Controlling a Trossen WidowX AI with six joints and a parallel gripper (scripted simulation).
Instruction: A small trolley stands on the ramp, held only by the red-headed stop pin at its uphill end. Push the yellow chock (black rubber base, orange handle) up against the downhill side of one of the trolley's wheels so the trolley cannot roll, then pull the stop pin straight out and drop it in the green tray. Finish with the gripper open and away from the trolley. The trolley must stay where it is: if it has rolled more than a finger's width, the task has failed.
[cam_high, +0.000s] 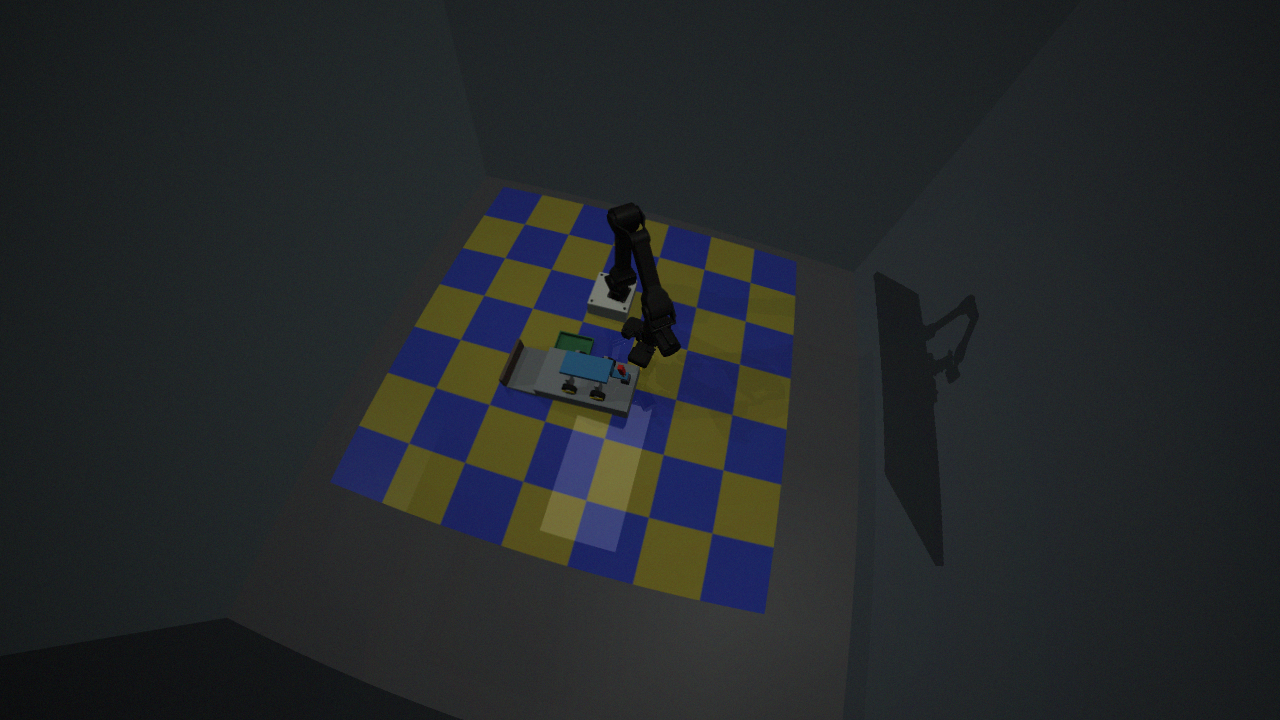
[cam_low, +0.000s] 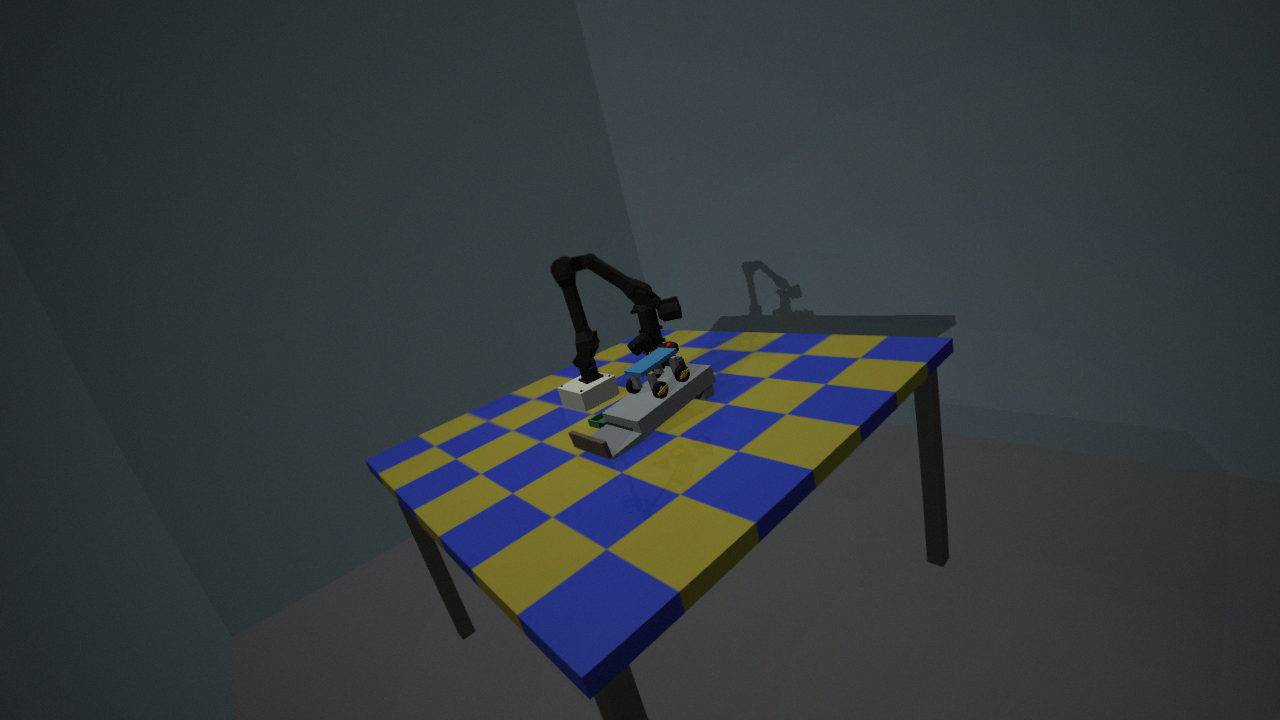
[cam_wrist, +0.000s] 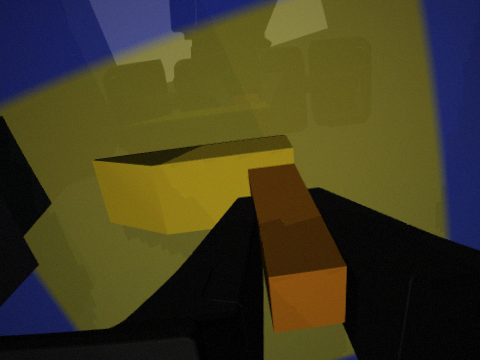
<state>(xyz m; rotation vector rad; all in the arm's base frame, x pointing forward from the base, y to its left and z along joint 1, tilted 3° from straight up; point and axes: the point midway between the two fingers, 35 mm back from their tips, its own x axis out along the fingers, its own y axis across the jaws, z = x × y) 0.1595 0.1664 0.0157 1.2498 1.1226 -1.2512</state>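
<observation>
My gripper tip is now 14 cm short of the red-headed stop pin, 8 cm below it and 3 cm to the left of it. The rest, counted from my gripper tip: grey ramp 17 cm ahead, 13 cm to the right; yellow chock 2 cm ahead, 1 cm below; blue trolley 17 cm ahead, 12 cm to the right, 6 cm above.
</observation>
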